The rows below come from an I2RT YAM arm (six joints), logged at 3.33 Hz.
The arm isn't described. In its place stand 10 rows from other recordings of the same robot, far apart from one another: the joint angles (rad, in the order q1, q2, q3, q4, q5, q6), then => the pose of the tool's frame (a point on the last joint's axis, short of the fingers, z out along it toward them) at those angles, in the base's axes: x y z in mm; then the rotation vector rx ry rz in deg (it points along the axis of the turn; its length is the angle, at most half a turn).
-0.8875 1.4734 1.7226 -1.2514 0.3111 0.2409 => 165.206 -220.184 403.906 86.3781 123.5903 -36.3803
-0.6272 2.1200 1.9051 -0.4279 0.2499 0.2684 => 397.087 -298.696 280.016 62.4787 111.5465 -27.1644
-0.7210 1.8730 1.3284 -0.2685 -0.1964 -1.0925 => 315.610 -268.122 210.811 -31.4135 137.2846 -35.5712
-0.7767 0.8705 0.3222 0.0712 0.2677 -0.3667 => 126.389 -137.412 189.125 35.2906 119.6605 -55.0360
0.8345 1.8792 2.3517 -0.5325 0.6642 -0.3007 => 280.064 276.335 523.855 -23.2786 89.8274 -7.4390
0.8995 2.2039 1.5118 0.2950 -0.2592 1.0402 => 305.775 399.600 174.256 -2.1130 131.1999 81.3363
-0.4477 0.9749 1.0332 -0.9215 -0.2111 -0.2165 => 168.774 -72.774 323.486 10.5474 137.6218 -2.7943
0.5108 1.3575 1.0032 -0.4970 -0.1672 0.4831 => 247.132 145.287 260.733 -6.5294 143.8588 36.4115
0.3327 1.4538 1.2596 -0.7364 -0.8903 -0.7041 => 273.321 123.721 309.979 -80.2891 100.2558 51.7206
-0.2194 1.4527 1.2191 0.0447 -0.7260 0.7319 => 336.955 -50.923 358.425 17.7837 102.7910 57.4274
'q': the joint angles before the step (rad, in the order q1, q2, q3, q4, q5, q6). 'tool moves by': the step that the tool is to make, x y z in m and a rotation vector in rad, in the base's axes. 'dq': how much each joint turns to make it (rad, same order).
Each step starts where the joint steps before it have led.
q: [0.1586 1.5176 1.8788 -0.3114 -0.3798 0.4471]
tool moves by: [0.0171 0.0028 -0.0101 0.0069 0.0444 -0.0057]
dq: [0.0009 0.0486 0.0178 -0.0066 0.0070 0.0147]
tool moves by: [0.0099 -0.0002 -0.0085 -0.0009 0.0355 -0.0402]
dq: [-0.0014 0.0236 0.0008 -0.0106 0.0388 0.0052]
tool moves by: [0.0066 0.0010 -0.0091 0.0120 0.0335 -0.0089]
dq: [0.0007 0.0112 -0.0179 0.0038 0.0090 0.0184]
